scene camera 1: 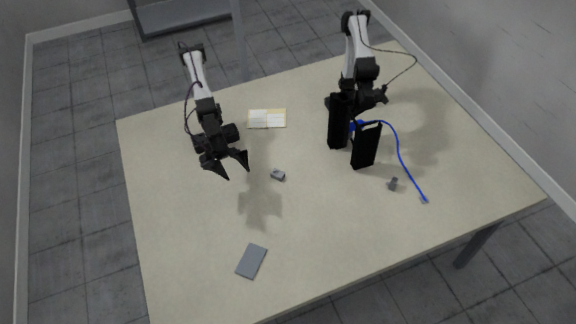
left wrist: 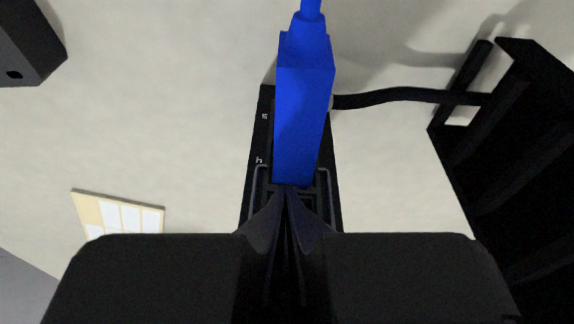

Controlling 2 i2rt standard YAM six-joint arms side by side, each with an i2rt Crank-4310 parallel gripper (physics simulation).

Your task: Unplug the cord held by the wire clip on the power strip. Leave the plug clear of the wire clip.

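Frame: origin at the left arm's base, x ahead, y left, z up, level; millimetres.
Where they show: left gripper, fingertip midpoint: [left wrist: 285, 188]; right gripper, fingertip midpoint: [scene camera 1: 238, 176].
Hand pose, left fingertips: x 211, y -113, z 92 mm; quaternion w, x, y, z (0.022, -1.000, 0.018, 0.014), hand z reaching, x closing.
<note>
Things, the pixels of their centre, and the offset from my left fingertips. "spot": a spot on its surface instead. Level surfaces: height alone.
- black power strip at a spot on its surface: [left wrist: 248, 205] spot: dx -21, dy -12, dz +3 mm
- thin grey wire clip at a spot on its surface: [left wrist: 328, 175] spot: dx +25, dy -13, dz -19 mm
- black ribbed housing at a spot on its surface: [left wrist: 530, 150] spot: dx +130, dy +11, dz -17 mm
- yellow-and-white card at the middle of its body: [left wrist: 123, 228] [scene camera 1: 266, 118] dx -269, dy -264, dz -115 mm
- grey slab at the middle of its body: [scene camera 1: 251, 260] dx +345, dy -568, dz -113 mm
- table at its surface level: dz -119 mm
A blue plug [scene camera 1: 357, 125] [left wrist: 300, 120] shows above the black power strip [left wrist: 248, 205] in the left wrist view. Its blue cord [scene camera 1: 399, 147] [left wrist: 310, 7] leaves the far end of the plug. The thin grey wire clip [left wrist: 328, 175] has one side on each side of the plug's near end. Whether the plug is seated in the strip cannot be told. My left gripper [left wrist: 285, 188] is shut, its fingertips together at the plug's near end, with nothing seen between them; black housings partly hide it in scene camera 1. My right gripper [scene camera 1: 239, 174] is open and empty above the table.
A tall black block [scene camera 1: 338, 122] and a black ribbed housing [scene camera 1: 366, 146] [left wrist: 530, 150] stand near the plug. A yellow-and-white card [scene camera 1: 267, 118] [left wrist: 120, 215], two small grey blocks [scene camera 1: 278, 175] [scene camera 1: 393, 183] and a grey slab [scene camera 1: 251, 261] lie on the table [scene camera 1: 320, 235].
</note>
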